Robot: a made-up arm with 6 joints. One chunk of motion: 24 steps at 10 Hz.
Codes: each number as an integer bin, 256 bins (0 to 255) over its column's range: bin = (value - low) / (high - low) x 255, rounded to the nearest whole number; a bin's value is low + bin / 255 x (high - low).
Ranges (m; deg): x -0.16..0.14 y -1.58..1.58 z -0.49..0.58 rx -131..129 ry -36..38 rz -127..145
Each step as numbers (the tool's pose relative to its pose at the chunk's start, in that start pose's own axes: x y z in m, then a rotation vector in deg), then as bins.
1 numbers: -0.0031 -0.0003 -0.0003 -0.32 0.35 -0.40
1 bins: 133 127 117 128 125 119
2 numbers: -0.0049 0.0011 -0.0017 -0.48 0.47 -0.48
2 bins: 132 128 116 128 126 119
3 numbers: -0.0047 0.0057 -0.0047 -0.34 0.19 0.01
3 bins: 132 128 116 128 125 119
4 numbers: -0.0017 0.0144 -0.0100 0.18 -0.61 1.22
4 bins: 135 129 114 129 122 120
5 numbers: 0.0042 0.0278 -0.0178 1.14 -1.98 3.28
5 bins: 140 130 113 130 117 122
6 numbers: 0.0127 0.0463 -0.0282 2.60 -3.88 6.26
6 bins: 147 131 110 131 111 125
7 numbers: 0.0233 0.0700 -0.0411 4.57 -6.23 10.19
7 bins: 156 133 107 133 103 129
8 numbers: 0.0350 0.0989 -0.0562 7.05 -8.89 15.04
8 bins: 166 135 103 135 93 133
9 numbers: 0.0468 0.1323 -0.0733 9.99 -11.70 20.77
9 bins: 176 138 99 138 84 139
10 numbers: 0.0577 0.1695 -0.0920 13.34 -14.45 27.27
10 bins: 185 141 95 142 74 145
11 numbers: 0.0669 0.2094 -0.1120 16.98 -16.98 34.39
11 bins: 193 144 90 145 66 151
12 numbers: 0.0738 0.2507 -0.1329 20.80 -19.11 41.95
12 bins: 199 148 85 149 58 158
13 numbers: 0.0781 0.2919 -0.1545 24.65 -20.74 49.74
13 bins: 202 151 80 153 53 166
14 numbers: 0.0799 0.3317 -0.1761 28.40 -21.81 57.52
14 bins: 204 154 75 156 49 173
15 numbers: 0.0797 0.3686 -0.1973 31.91 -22.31 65.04
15 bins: 204 157 70 160 47 180
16 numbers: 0.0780 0.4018 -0.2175 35.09 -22.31 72.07
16 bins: 202 160 65 163 47 187
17 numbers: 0.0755 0.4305 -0.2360 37.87 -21.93 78.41
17 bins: 200 162 61 166 48 193
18 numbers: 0.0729 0.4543 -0.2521 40.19 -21.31 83.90
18 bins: 198 164 57 168 51 198
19 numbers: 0.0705 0.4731 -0.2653 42.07 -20.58 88.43
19 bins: 196 166 54 170 53 202
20 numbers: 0.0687 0.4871 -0.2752 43.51 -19.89 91.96
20 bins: 194 167 51 171 56 205
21 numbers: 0.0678 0.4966 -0.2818 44.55 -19.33 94.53
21 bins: 194 168 50 172 57 208
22 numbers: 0.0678 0.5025 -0.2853 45.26 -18.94 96.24
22 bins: 194 168 49 173 59 209
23 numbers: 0.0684 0.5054 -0.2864 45.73 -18.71 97.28
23 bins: 194 168 49 173 60 210
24 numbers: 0.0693 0.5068 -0.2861 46.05 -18.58 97.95
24 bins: 195 168 49 174 60 211
